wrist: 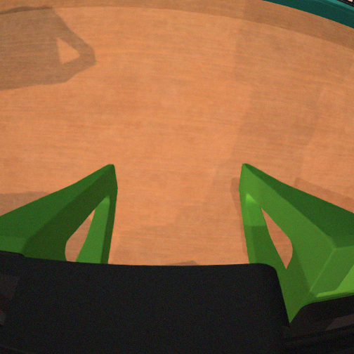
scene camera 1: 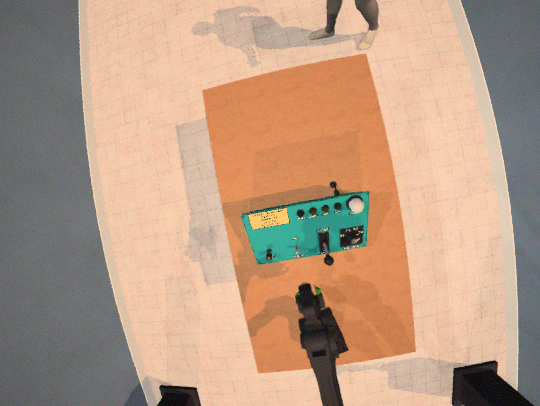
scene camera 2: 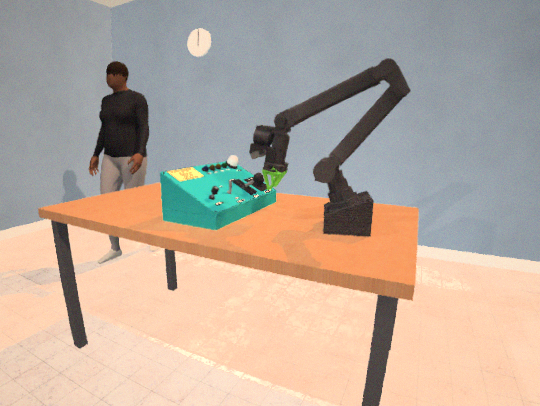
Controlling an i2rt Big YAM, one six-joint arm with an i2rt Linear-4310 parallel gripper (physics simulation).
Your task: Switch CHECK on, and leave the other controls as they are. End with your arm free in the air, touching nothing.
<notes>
In view: my gripper [wrist: 177,175] and a teal control box [scene camera 1: 280,229].
The teal control box is seen too in scene camera 2 [scene camera 2: 186,193].
</notes>
